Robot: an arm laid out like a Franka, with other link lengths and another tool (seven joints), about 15 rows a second.
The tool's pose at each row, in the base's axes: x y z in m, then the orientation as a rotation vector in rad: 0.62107, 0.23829, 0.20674, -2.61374, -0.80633, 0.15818; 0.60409, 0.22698, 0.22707, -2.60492, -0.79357, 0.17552; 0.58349, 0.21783, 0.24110, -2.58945, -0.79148, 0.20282; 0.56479, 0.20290, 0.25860, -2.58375, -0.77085, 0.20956; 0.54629, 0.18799, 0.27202, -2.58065, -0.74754, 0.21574; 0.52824, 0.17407, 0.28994, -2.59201, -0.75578, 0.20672; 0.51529, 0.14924, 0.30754, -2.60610, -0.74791, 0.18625; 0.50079, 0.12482, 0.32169, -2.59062, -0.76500, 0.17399; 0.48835, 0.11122, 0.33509, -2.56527, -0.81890, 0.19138; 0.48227, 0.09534, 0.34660, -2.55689, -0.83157, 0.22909; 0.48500, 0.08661, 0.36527, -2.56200, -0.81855, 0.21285
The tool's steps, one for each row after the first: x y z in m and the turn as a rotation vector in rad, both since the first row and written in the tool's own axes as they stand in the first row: -0.02021, -0.00849, -0.01868, 0.01443, -0.00736, 0.00867; -0.04226, -0.01792, -0.03007, 0.03343, -0.02271, 0.01015; -0.06596, -0.02342, -0.04702, 0.04541, -0.02186, 0.02335; -0.08951, -0.02718, -0.06027, 0.05550, -0.02061, 0.03898; -0.11210, -0.03328, -0.07740, 0.04143, -0.01828, 0.03497; -0.13659, -0.02838, -0.09908, 0.02742, -0.00522, 0.04064; -0.16217, -0.02320, -0.11712, 0.03530, 0.00267, 0.02371; -0.17998, -0.02481, -0.13125, 0.04627, -0.01609, -0.01580; -0.19382, -0.02064, -0.14584, 0.05576, -0.04348, -0.02073; -0.19629, -0.02022, -0.16647, 0.05255, -0.03030, -0.01323
